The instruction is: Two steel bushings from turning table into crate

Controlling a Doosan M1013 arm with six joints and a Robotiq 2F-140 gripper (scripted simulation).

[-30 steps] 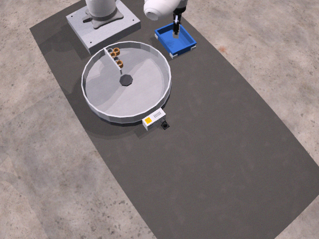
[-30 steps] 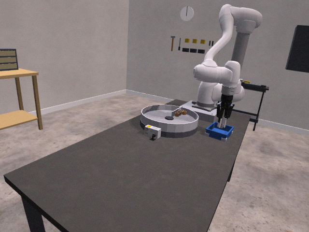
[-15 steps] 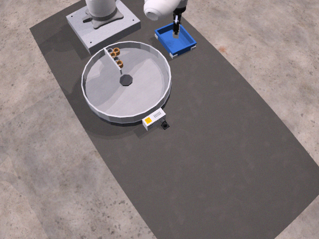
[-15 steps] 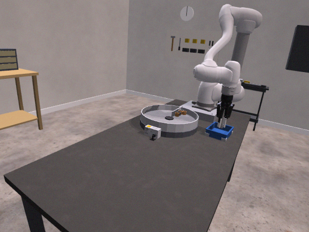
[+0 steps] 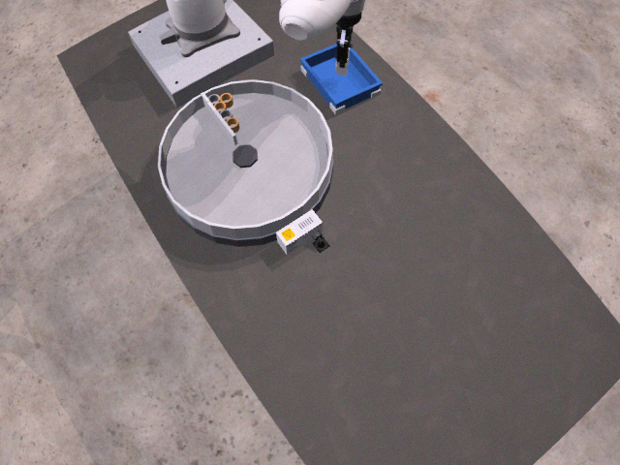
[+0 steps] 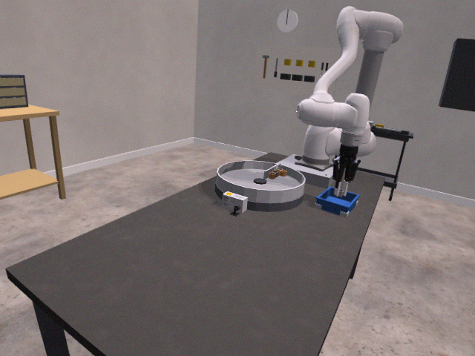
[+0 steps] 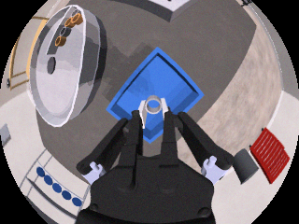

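Right now my hand is 70 mm above the blue crate. Also, from my hand: round turning table 130 mm ahead, 350 mm to the right, 40 mm below.
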